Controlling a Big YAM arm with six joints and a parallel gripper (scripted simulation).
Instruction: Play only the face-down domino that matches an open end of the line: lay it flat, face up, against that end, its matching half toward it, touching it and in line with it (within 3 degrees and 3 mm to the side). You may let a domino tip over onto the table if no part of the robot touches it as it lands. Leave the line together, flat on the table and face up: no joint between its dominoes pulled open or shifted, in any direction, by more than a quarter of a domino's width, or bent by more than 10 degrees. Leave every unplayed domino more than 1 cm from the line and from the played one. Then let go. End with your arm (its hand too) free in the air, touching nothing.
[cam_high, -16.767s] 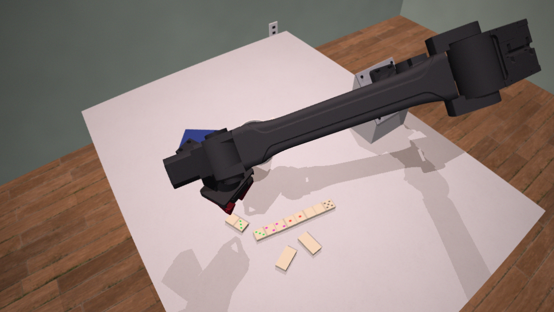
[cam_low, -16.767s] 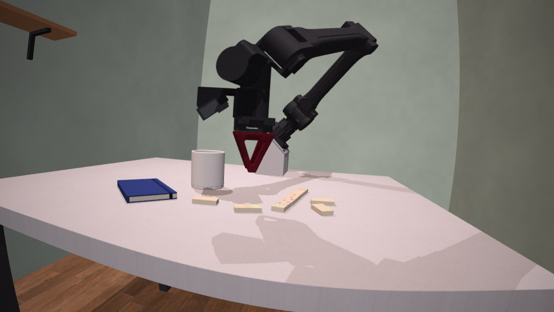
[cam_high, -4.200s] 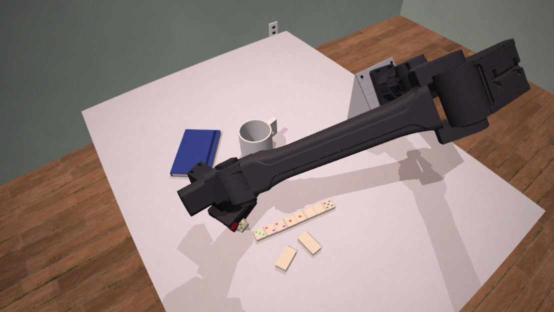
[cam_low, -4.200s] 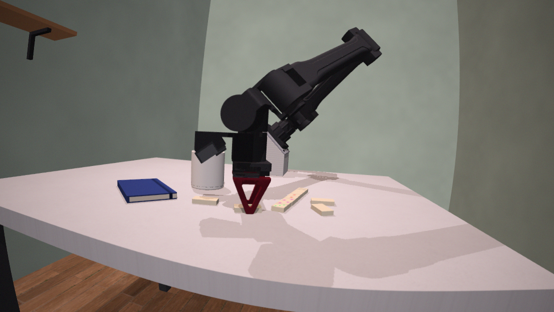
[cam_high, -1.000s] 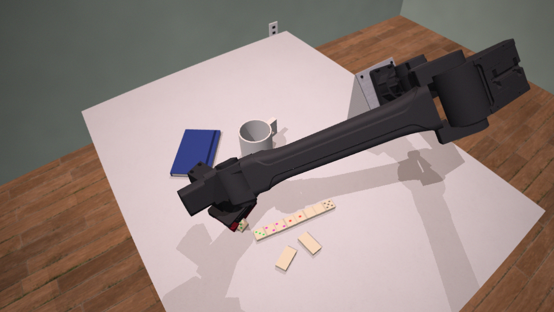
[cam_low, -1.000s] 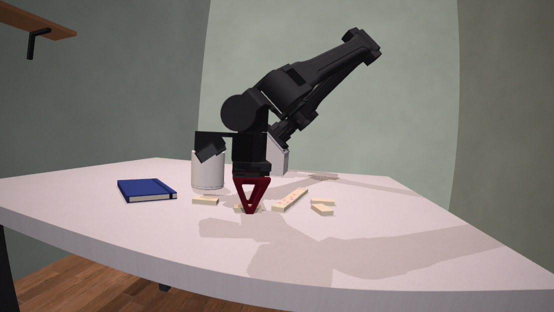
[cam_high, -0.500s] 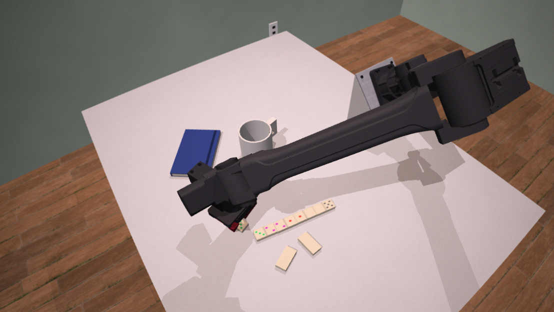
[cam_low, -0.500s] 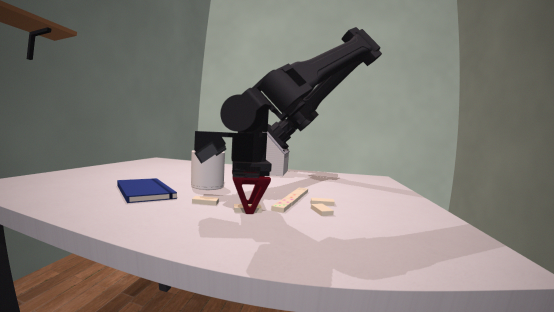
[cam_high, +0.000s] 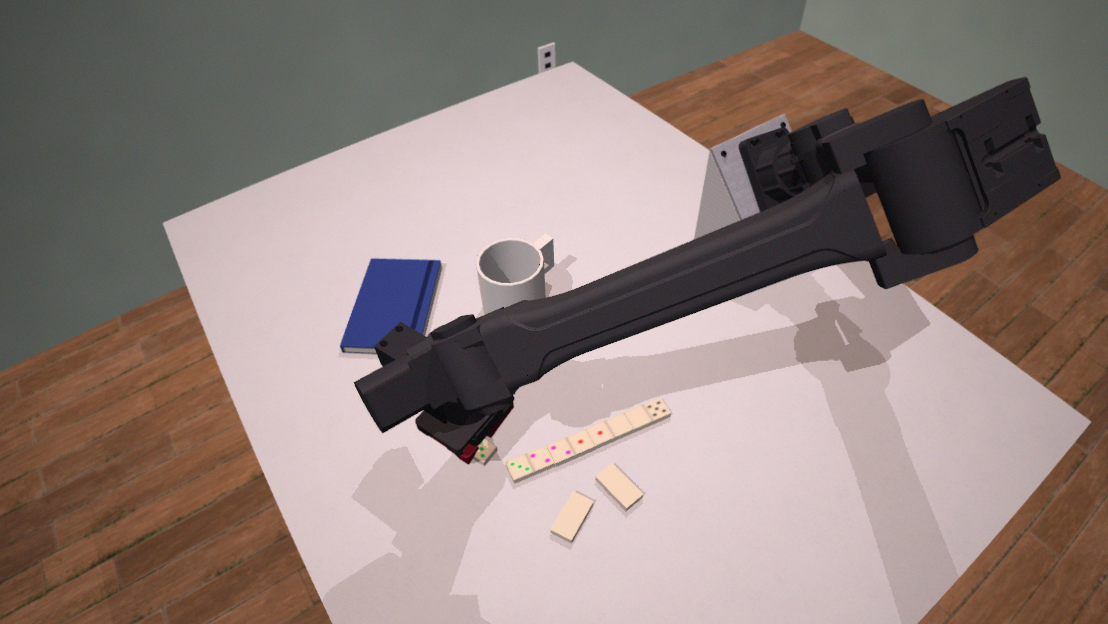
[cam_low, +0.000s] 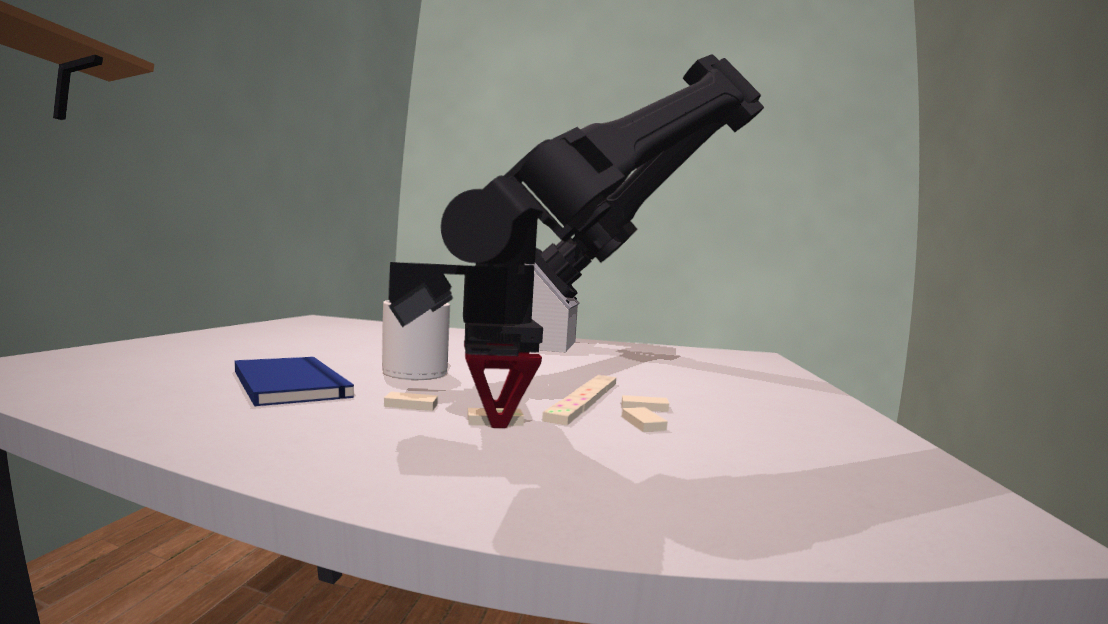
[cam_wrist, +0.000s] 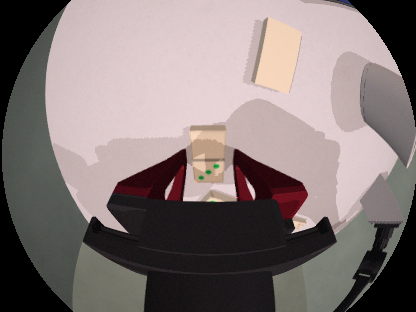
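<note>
My hand is right at the domino. From my hand the other things lie so: white mug 150 mm behind, 170 mm to the right, 30 mm above; then blue notebook 270 mm to the right.
</note>
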